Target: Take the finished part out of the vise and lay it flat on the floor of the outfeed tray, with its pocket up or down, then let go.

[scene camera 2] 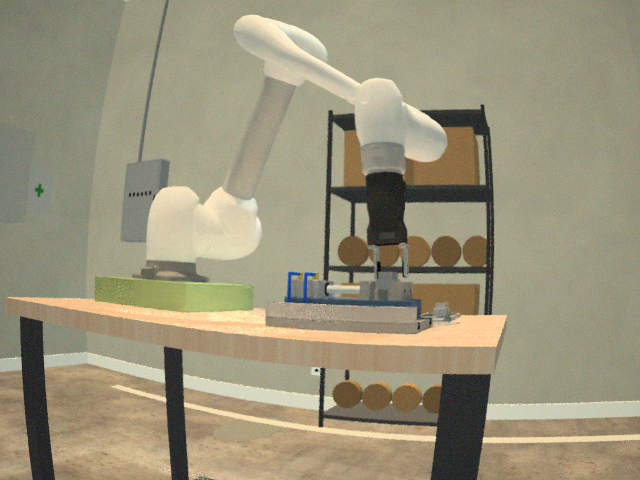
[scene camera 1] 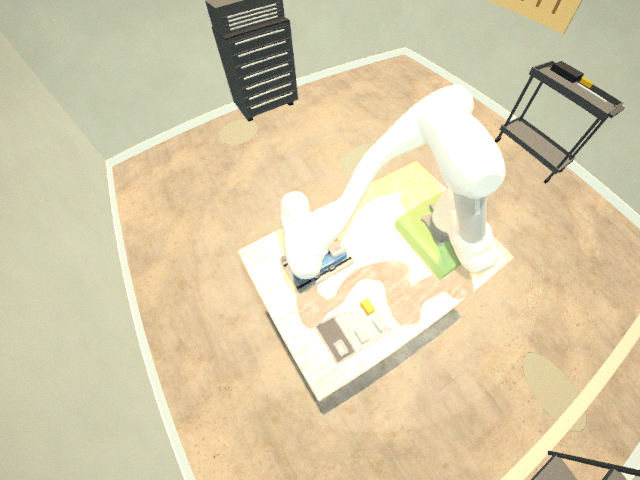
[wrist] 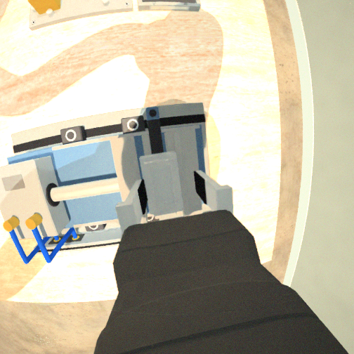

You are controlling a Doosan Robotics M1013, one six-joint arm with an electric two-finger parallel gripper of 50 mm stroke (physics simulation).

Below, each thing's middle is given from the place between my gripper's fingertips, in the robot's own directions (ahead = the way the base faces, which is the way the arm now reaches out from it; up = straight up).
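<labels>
The vise [scene camera 2: 330,301] is there for me to see, and measured from my hand it's 8 cm behind, 1 cm to the right and 6 cm below.
</labels>
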